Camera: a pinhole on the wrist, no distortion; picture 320 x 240 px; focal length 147.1 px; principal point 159.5 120.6 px. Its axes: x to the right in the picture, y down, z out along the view. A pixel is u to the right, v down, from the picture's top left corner.
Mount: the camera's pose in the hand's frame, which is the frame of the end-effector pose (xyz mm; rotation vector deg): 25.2 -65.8 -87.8 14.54 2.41 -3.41
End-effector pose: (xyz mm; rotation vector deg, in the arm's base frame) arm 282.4 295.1 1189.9 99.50 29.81 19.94
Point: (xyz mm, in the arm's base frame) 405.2 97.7 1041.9
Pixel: 145.9 146.9
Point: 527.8 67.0 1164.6
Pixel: 175.9 209.2
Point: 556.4 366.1 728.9
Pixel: 271.1 15.3
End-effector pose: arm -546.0 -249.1 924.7 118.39 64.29 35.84
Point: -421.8 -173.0 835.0
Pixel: 223.4 188.6
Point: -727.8 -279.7 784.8
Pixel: outside the picture
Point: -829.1 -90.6 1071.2
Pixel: behind the camera
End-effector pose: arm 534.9 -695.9 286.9 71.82 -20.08 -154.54
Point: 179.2 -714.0 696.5
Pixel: 123.6 207.9
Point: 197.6 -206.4 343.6
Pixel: 169.4 46.8
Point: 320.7 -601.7 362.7
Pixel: 169.1 153.7
